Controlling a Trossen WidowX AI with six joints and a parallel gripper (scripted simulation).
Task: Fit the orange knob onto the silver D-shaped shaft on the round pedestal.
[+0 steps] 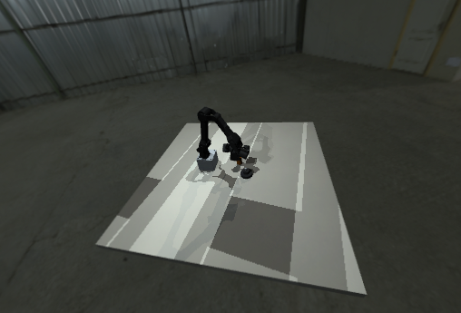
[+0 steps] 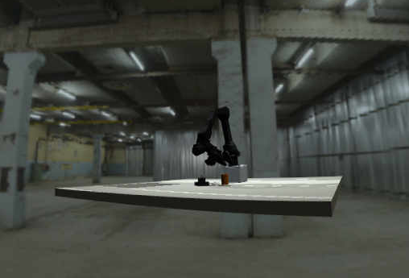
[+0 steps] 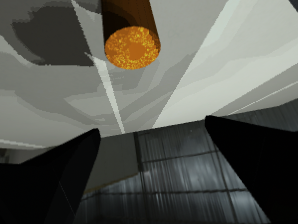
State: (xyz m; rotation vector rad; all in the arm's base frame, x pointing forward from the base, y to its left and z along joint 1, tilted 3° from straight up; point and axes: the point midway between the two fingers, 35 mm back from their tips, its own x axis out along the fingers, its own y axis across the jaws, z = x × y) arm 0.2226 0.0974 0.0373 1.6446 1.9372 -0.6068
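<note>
My gripper tip is now 70 mm above the orange knob, 30 mm to the left of it and 10 mm short of it. From my gripper tip the other things lie so: dark round pedestal 130 mm to the right, 100 mm ahead, 80 mm below.
</note>
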